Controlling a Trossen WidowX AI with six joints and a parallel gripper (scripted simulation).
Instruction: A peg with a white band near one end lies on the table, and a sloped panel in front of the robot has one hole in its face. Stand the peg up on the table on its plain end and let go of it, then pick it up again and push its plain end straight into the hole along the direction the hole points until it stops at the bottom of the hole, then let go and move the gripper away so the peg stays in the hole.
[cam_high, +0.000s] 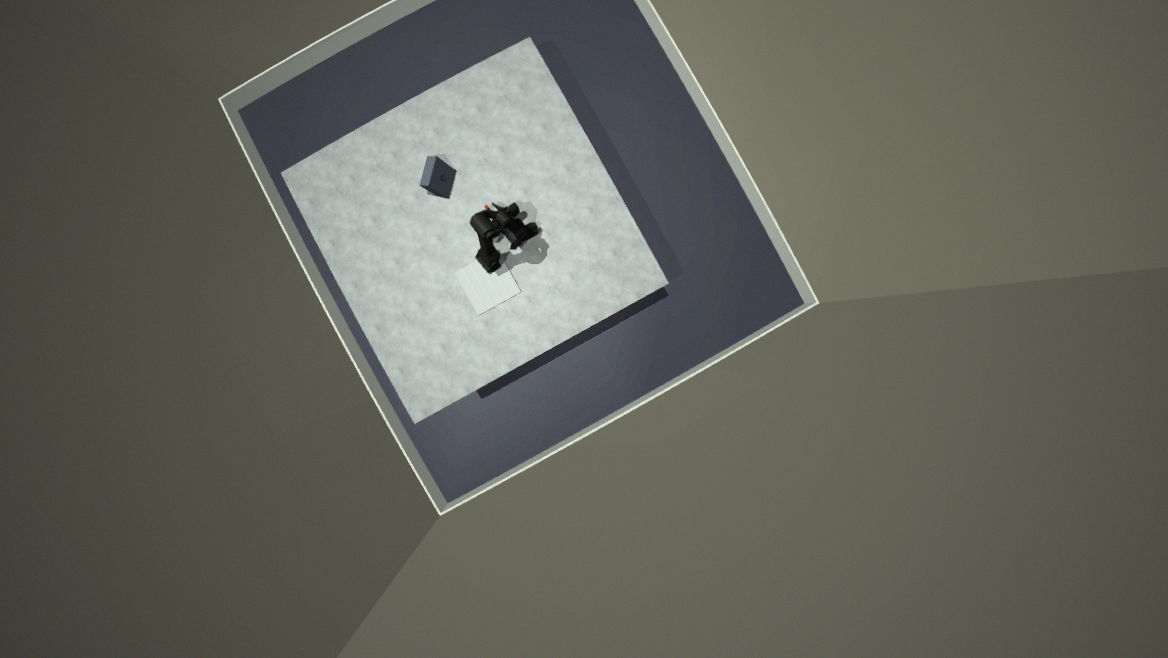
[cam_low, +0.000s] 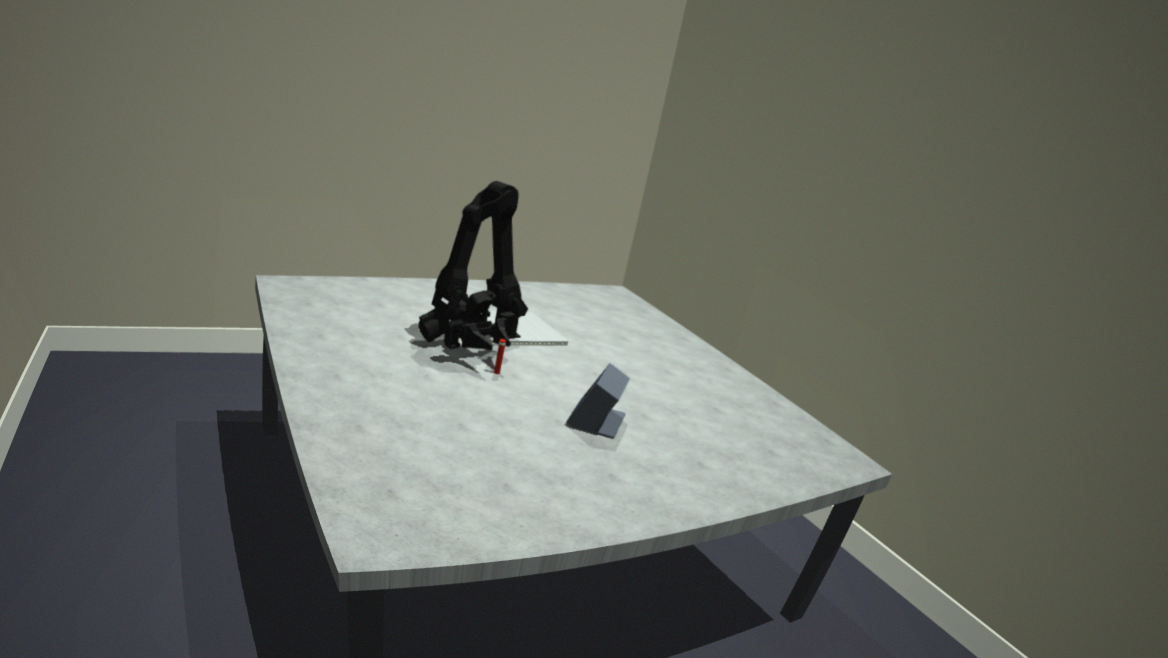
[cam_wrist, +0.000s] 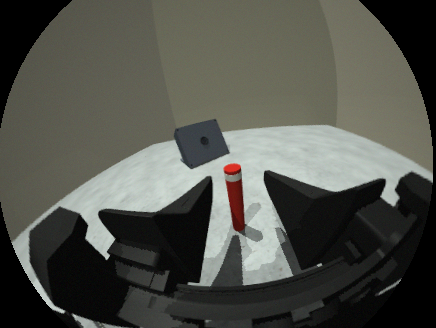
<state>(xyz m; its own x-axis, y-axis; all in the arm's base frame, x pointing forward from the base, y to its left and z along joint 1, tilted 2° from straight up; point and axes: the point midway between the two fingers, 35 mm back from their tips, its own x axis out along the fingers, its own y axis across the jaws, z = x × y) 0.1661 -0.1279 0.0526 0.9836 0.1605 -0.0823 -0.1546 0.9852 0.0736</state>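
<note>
Right now my gripper tip is 10 mm above the red peg. Round my gripper tip: grey sloped panel (230 mm ahead, 110 mm to the left, 20 mm below).
</note>
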